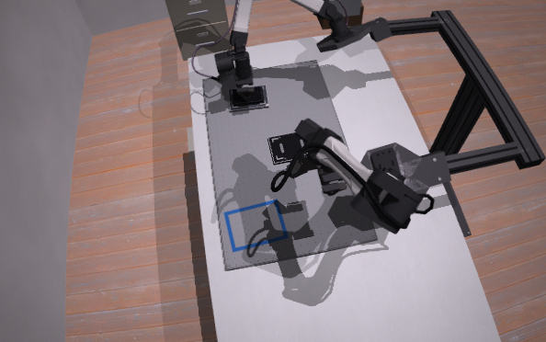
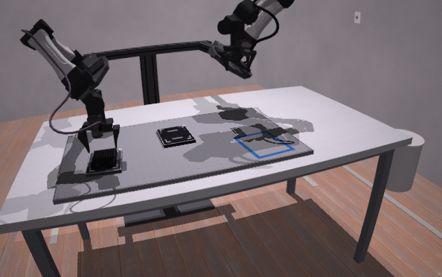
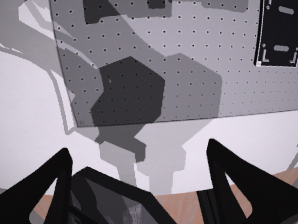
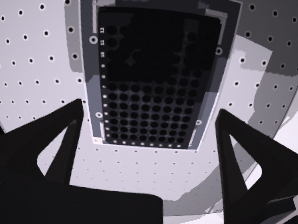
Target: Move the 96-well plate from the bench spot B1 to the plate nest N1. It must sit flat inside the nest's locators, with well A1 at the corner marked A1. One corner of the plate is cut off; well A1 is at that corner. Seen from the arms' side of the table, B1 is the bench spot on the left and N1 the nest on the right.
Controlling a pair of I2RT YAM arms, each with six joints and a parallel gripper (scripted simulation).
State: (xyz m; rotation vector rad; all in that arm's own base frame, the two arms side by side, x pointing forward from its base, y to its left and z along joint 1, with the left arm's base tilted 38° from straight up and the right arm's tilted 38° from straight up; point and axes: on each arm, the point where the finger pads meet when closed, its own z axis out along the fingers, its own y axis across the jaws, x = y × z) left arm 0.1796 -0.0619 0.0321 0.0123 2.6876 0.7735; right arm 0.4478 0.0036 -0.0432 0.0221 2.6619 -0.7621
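Now: right hand 4 cm above the black 96-well plate. Round my right hand: nest N1 (5 cm below).
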